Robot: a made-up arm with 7 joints. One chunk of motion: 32 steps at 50 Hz.
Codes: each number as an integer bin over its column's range. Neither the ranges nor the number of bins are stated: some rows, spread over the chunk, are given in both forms.
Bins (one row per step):
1: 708 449 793 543 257 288
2: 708 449 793 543 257 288
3: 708 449 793 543 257 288
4: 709 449 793 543 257 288
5: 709 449 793 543 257 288
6: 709 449 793 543 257 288
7: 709 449 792 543 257 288
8: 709 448 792 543 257 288
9: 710 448 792 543 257 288
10: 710 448 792 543 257 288
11: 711 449 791 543 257 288
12: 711 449 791 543 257 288
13: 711 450 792 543 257 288
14: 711 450 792 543 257 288
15: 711 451 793 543 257 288
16: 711 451 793 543 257 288
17: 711 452 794 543 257 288
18: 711 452 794 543 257 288
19: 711 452 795 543 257 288
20: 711 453 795 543 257 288
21: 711 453 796 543 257 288
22: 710 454 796 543 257 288
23: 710 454 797 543 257 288
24: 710 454 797 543 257 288
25: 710 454 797 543 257 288
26: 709 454 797 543 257 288
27: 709 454 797 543 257 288
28: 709 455 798 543 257 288
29: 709 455 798 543 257 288
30: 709 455 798 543 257 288
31: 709 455 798 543 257 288
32: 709 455 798 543 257 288
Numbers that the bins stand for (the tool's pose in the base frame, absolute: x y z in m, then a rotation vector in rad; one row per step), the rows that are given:
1: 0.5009 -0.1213 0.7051 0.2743 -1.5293 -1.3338
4: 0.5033 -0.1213 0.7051 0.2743 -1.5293 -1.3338
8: 0.5033 -0.1237 0.7027 0.2743 -1.5293 -1.3338
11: 0.5081 -0.1213 0.7003 0.2743 -1.5293 -1.3338
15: 0.5081 -0.1165 0.7051 0.2743 -1.5293 -1.3338
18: 0.5081 -0.1141 0.7075 0.2743 -1.5293 -1.3338
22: 0.5057 -0.1093 0.7123 0.2743 -1.5293 -1.3338
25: 0.5057 -0.1093 0.7147 0.2743 -1.5293 -1.3338
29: 0.5033 -0.1069 0.7171 0.2743 -1.5293 -1.3338
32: 0.5033 -0.1069 0.7171 0.2743 -1.5293 -1.3338
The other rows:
2: 0.5009 -0.1213 0.7051 0.2743 -1.5293 -1.3338
3: 0.5009 -0.1213 0.7051 0.2743 -1.5293 -1.3338
5: 0.5033 -0.1213 0.7051 0.2743 -1.5293 -1.3338
6: 0.5033 -0.1213 0.7051 0.2743 -1.5293 -1.3338
7: 0.5033 -0.1213 0.7027 0.2743 -1.5293 -1.3338
9: 0.5057 -0.1237 0.7027 0.2743 -1.5293 -1.3338
10: 0.5057 -0.1237 0.7027 0.2743 -1.5293 -1.3338
12: 0.5081 -0.1213 0.7003 0.2743 -1.5293 -1.3338
13: 0.5081 -0.1189 0.7027 0.2743 -1.5293 -1.3338
14: 0.5081 -0.1189 0.7027 0.2743 -1.5293 -1.3338
16: 0.5081 -0.1165 0.7051 0.2743 -1.5293 -1.3338
17: 0.5081 -0.1141 0.7075 0.2743 -1.5293 -1.3338
19: 0.5081 -0.1141 0.7099 0.2743 -1.5293 -1.3338
20: 0.5081 -0.1117 0.7099 0.2743 -1.5293 -1.3338
21: 0.5081 -0.1117 0.7123 0.2743 -1.5293 -1.3338
23: 0.5057 -0.1093 0.7147 0.2743 -1.5293 -1.3338
24: 0.5057 -0.1093 0.7147 0.2743 -1.5293 -1.3338
26: 0.5033 -0.1093 0.7147 0.2743 -1.5293 -1.3338
27: 0.5033 -0.1093 0.7147 0.2743 -1.5293 -1.3338
28: 0.5033 -0.1069 0.7171 0.2743 -1.5293 -1.3338
30: 0.5033 -0.1069 0.7171 0.2743 -1.5293 -1.3338
31: 0.5033 -0.1069 0.7171 0.2743 -1.5293 -1.3338

